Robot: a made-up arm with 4 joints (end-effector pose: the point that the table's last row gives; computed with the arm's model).
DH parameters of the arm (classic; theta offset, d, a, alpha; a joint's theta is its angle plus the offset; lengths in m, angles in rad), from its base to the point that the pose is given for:
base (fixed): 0 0.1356 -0.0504 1.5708
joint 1: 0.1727 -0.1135 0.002 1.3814
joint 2: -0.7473 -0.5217 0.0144 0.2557
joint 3: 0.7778 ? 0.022 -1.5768
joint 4: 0 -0.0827 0.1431 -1.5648
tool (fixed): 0.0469 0.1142 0 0
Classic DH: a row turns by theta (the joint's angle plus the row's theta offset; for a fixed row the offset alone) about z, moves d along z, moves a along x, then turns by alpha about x.
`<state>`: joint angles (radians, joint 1 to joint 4).
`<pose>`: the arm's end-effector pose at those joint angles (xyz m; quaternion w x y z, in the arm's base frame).
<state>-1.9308 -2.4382 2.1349 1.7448</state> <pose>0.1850 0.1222 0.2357 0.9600 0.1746 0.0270 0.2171</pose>
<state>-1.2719 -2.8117 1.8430 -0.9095</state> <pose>-0.0041 0.2059 0.0563 0.4152 -0.1507 0.7632 0.4717</pose>
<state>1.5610 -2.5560 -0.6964 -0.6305</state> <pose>-0.1840 -0.0617 -0.0820 0.0729 -0.9015 0.2285 0.3602</pose>
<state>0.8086 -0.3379 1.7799 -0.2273</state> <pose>-0.1692 0.0205 0.2464 0.7133 0.2954 -0.2193 -0.5965</pose>
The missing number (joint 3, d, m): 0.4281
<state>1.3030 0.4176 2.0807 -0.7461</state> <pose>-0.1356 0.0559 0.0008 0.3003 0.8390 -0.0895 -0.4448</pose>
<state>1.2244 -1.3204 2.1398 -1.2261</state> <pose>-0.0502 -0.0194 0.1900 0.8950 0.3536 -0.0460 -0.2681</pose>
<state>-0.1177 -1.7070 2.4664 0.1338</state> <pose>0.0420 0.0586 0.3736 0.9046 -0.2250 -0.0790 -0.3534</pose>
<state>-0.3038 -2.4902 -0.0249 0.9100</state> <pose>-0.0818 0.0558 0.4550 0.3454 0.3899 0.0610 0.8514</pose>
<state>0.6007 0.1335 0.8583 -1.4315</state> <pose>0.0497 0.1398 0.1478 0.8015 0.4375 0.3354 -0.2316</pose>
